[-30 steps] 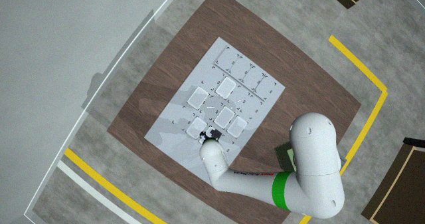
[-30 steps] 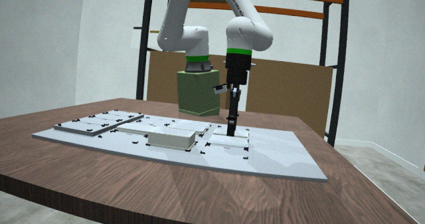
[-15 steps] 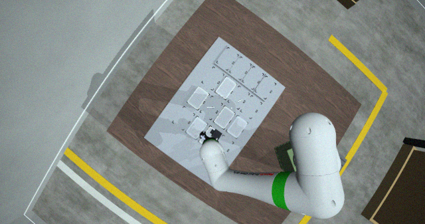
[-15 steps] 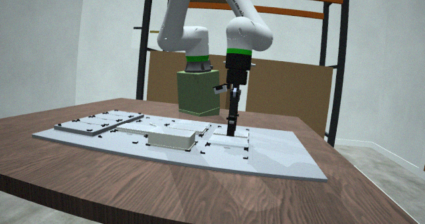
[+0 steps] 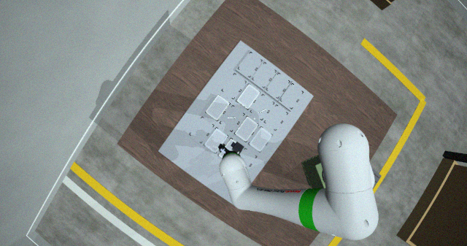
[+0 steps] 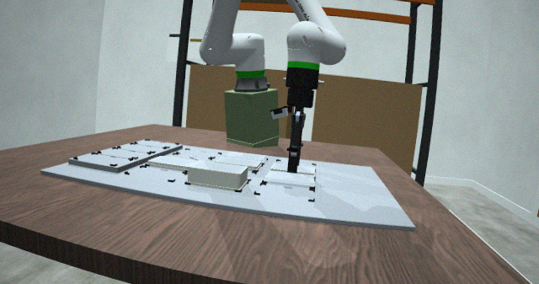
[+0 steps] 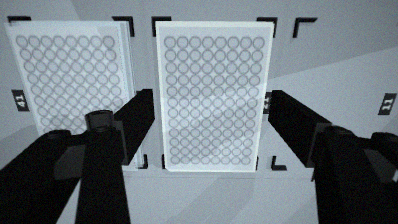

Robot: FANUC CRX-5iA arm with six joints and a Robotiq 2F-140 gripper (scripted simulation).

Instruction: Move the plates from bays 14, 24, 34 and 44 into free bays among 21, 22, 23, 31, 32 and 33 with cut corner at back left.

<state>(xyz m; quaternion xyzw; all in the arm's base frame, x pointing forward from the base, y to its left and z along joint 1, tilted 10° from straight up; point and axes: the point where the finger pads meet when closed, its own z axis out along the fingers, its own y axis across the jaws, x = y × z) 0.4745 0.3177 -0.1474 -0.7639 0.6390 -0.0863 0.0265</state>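
Now: the white scrap 30 mm below my hand, 20 mm behind it and 10 mm to the right of it. Also, from my hand: sealed deep-well block: 240 mm ahead, 120 mm to the right, 10 mm below; then sealed plate: 180 mm to the right, 80 mm behind, 20 mm below; then round thing: 240 mm to the right, 40 mm ahead, 30 mm below.
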